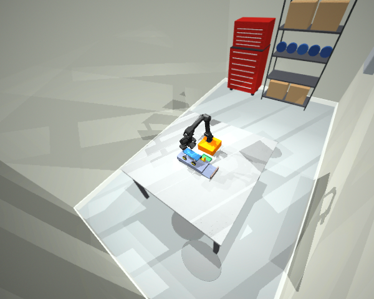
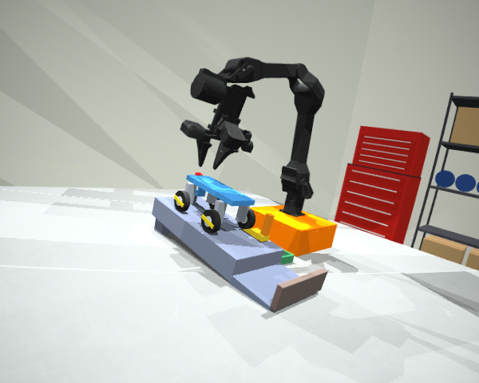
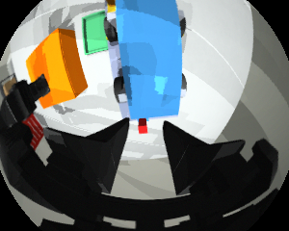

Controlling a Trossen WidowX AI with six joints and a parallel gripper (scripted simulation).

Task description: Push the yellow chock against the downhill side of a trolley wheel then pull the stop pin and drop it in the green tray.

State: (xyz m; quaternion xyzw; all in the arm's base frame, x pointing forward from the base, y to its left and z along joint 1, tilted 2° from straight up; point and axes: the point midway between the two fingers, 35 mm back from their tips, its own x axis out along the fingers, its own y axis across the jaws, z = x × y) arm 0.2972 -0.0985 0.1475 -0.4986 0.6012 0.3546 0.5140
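Right now the stop pin is 1 cm behind my gripper tip, 5 cm to the right of it and 6 cm below it. From my gripper tip the other things lie so: yellow chock 2 cm behind, 18 cm to the left, 11 cm below; then grey-blue ramp 2 cm ahead, 7 cm to the left, 14 cm below; then trolley 2 cm ahead, 7 cm to the left, 8 cm below.
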